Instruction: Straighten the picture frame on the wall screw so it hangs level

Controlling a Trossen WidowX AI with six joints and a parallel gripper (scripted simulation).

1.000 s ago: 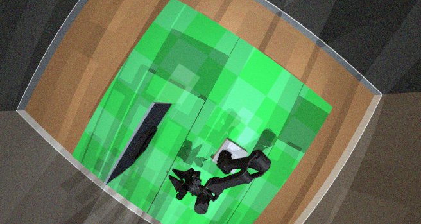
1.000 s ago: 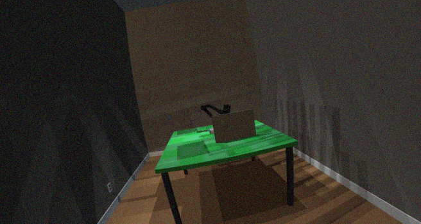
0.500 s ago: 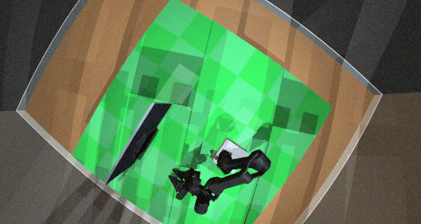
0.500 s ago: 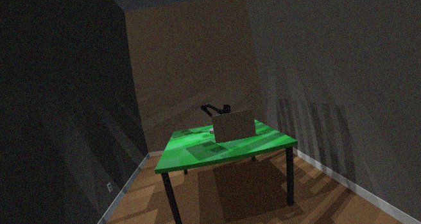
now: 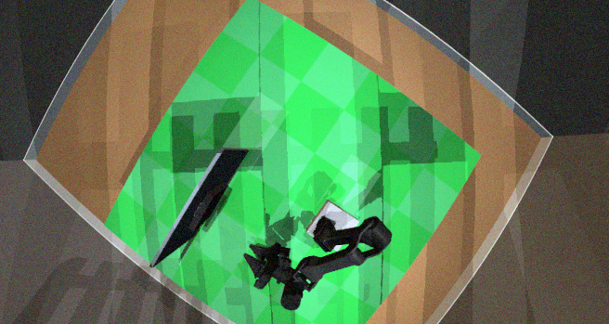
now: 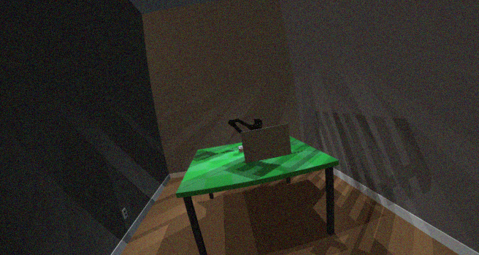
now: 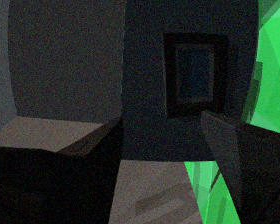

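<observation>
The dark picture frame is 21 cm ahead of my gripper tip, 3 cm to the right of it and 9 cm below it. The rest, counted from my gripper tip: grey wall panel (22 cm ahead, 3 cm to the right, 10 cm below).
</observation>
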